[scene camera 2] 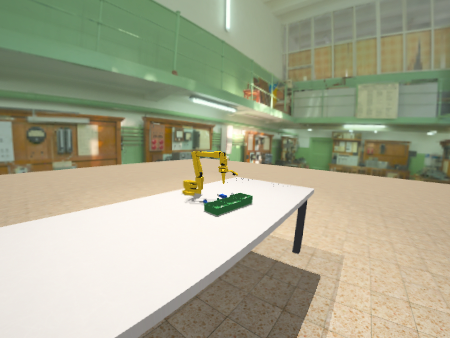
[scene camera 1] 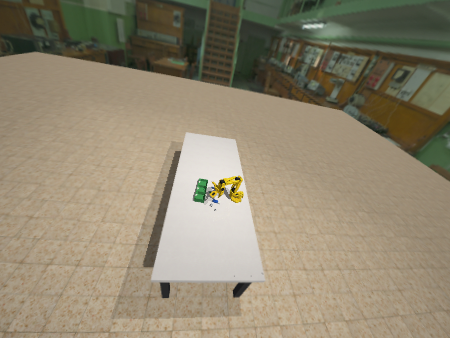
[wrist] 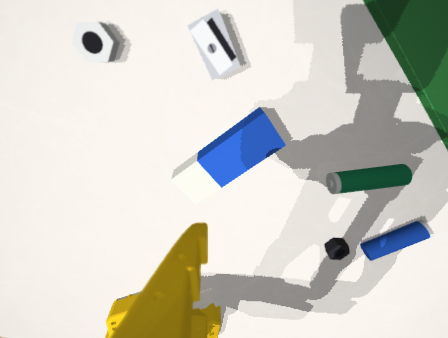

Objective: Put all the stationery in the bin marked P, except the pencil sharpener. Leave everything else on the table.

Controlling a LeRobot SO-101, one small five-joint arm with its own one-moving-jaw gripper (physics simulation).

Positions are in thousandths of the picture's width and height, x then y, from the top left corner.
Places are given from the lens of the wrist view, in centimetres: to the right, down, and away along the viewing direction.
blue eraser (wrist: 566, 413): 2, -2, 12
silver pencil sharpener (wrist: 468, 99): -1, -6, 10
